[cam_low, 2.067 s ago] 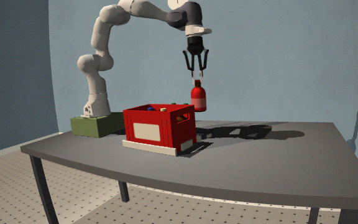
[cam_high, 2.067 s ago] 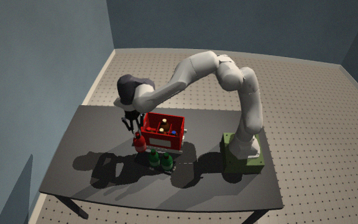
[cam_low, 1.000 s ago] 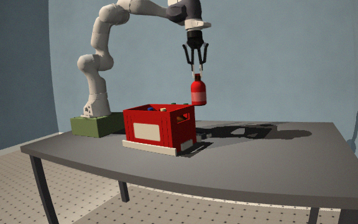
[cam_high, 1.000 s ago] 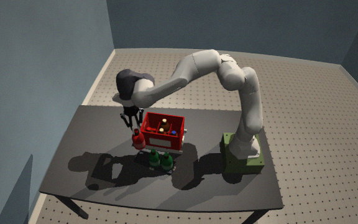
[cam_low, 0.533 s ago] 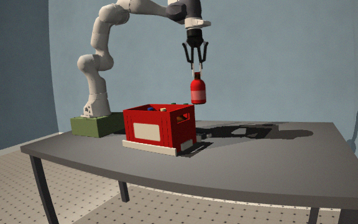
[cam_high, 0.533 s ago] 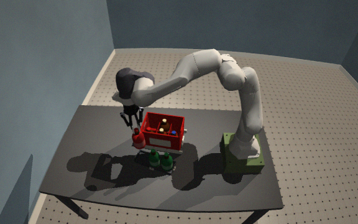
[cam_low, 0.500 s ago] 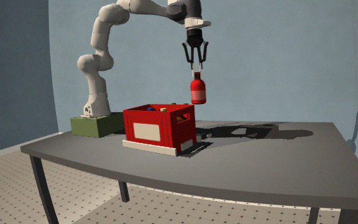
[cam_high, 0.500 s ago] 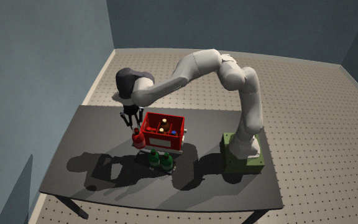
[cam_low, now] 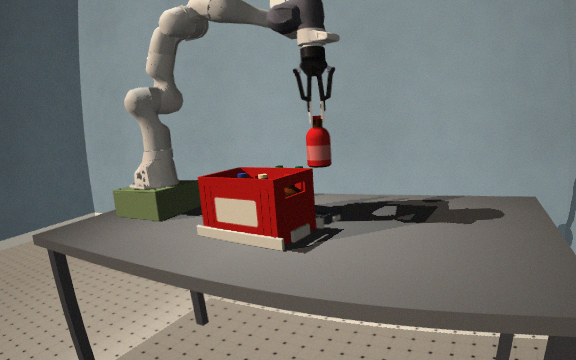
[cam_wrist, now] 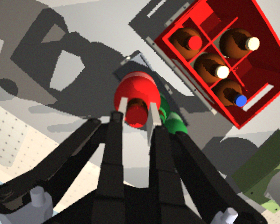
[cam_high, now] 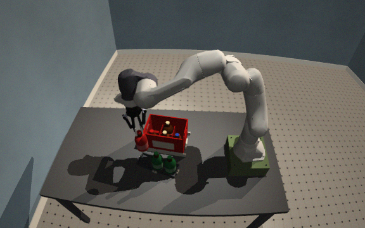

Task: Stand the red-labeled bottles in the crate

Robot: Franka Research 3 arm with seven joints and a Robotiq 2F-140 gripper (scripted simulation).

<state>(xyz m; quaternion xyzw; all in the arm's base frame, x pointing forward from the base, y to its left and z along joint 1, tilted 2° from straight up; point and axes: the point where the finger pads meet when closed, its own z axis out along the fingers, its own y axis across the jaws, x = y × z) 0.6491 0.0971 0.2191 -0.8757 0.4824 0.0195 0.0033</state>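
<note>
My hand is 9 cm above the red-labeled bottle. From my hand the other things lie so: red crate (11 cm behind, 19 cm to the right, 25 cm below).
</note>
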